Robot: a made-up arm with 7 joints.
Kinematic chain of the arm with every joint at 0, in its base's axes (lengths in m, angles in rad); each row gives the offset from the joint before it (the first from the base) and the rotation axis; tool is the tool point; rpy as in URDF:
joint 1: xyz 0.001 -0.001 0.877 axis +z
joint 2: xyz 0 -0.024 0.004 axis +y
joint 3: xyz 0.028 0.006 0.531 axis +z
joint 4: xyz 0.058 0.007 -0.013 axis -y
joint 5: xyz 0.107 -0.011 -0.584 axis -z
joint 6: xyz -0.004 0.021 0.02 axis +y
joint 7: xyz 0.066 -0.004 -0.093 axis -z
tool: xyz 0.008 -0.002 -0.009 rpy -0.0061 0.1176 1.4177
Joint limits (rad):
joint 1: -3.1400..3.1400
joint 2: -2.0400..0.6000
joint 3: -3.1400..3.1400
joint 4: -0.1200..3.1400
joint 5: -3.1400..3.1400
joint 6: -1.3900..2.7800
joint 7: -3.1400..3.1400
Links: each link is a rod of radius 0.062 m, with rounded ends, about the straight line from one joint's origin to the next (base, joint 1, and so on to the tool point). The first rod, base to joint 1, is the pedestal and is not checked.
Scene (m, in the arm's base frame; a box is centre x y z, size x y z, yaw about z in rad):
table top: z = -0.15
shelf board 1: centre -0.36 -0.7 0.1 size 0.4 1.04 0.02 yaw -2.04
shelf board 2: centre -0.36 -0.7 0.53 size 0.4 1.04 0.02 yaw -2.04
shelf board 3: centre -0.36 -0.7 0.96 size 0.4 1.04 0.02 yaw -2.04
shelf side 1: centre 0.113 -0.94 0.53 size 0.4 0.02 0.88 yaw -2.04
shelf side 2: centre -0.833 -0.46 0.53 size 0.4 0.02 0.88 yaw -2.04
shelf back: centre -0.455 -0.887 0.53 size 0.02 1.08 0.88 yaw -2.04
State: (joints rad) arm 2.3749 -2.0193 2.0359 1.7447 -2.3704 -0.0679 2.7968
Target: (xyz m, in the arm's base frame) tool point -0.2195 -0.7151 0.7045
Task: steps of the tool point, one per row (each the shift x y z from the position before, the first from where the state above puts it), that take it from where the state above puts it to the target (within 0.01 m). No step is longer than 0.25 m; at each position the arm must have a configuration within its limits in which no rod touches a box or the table.
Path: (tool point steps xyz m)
1: 0.0671 0.1135 -0.0013
2: 0.0623 0.1418 0.0013
3: -0.0910 -0.0068 0.2054
4: -0.0581 0.0658 0.1941
5: -0.0586 -0.1414 -0.0004
6: -0.0755 -0.1231 0.0004

